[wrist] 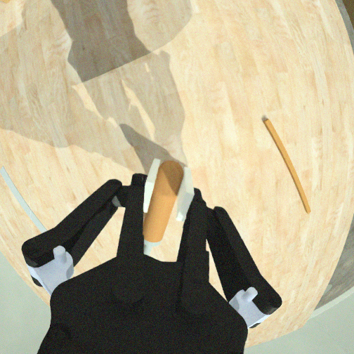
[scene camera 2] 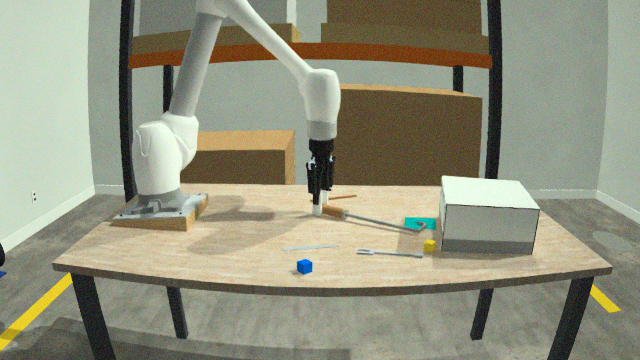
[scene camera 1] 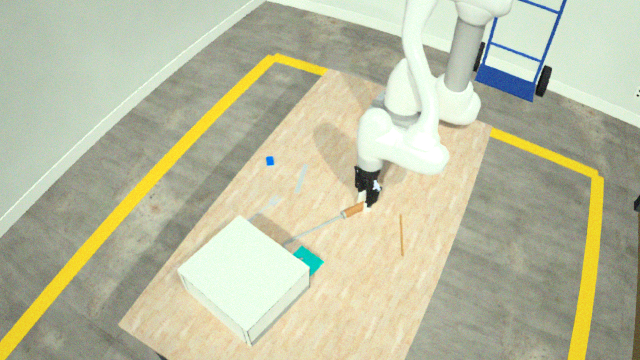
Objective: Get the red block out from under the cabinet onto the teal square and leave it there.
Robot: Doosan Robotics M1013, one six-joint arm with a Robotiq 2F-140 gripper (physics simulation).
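Frame: origin at the arm's base, x back, y right, z up, level; metres.
Seen in the pictures: gripper, between the fingertips: (scene camera 2: 320,213) (scene camera 1: 363,207); arm's base, origin of its link: (scene camera 2: 161,205) (scene camera 1: 399,114).
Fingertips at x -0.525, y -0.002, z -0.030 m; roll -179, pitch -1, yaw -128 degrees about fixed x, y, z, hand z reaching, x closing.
Observation:
Pixels of each thing's top centre, then the offset from my fingertips to it. "spot": a spot on its surface instead.
- hook tool, a spot on its surface: (scene camera 2: 333,211) (scene camera 1: 348,207) spot: dx -0.035, dy +0.047, dz +0.021 m
- teal square, a spot on its surface: (scene camera 2: 412,220) (scene camera 1: 313,261) spot: dx -0.279, dy +0.088, dz -0.004 m
- white cabinet, centre of its top: (scene camera 2: 487,190) (scene camera 1: 242,269) dx -0.463, dy +0.246, dz +0.131 m
- yellow cube, centre of its top: (scene camera 2: 430,241) dx -0.257, dy +0.328, dz +0.021 m
- grey fork, centre of its top: (scene camera 2: 390,251) (scene camera 1: 262,209) dx -0.148, dy +0.334, dz +0.004 m
- blue cube, centre of its top: (scene camera 2: 304,261) (scene camera 1: 269,158) dx +0.075, dy +0.409, dz +0.021 m
- pale flat strip, centre of its top: (scene camera 2: 310,247) (scene camera 1: 301,177) dx +0.049, dy +0.265, dz -0.003 m
- thin wooden stick, centre of its top: (scene camera 2: 333,197) (scene camera 1: 401,233) dx -0.062, dy -0.162, dz +0.003 m
My gripper (scene camera 1: 364,201) (scene camera 2: 321,204) (wrist: 168,174) is shut on the orange-brown handle of a hook tool (scene camera 1: 353,210) (scene camera 2: 333,211) (wrist: 162,207), low over the table. The tool's thin grey rod slants toward the cabinet; its bent end shows at the teal square in the second scene view. The teal square (scene camera 1: 312,262) (scene camera 2: 412,220) lies beside the white cabinet (scene camera 1: 245,270) (scene camera 2: 490,192), whose top partly hides it in the first scene view. The red block does not show in any view; the space under the cabinet is hidden.
A yellow cube (scene camera 2: 429,246) is beside the cabinet, near a grey fork (scene camera 1: 273,201) (scene camera 2: 390,253). A blue cube (scene camera 1: 270,161) (scene camera 2: 304,266), a pale flat strip (scene camera 1: 301,179) (scene camera 2: 310,247) and a thin wooden stick (scene camera 1: 401,235) (scene camera 2: 343,197) (wrist: 287,165) lie on the table.

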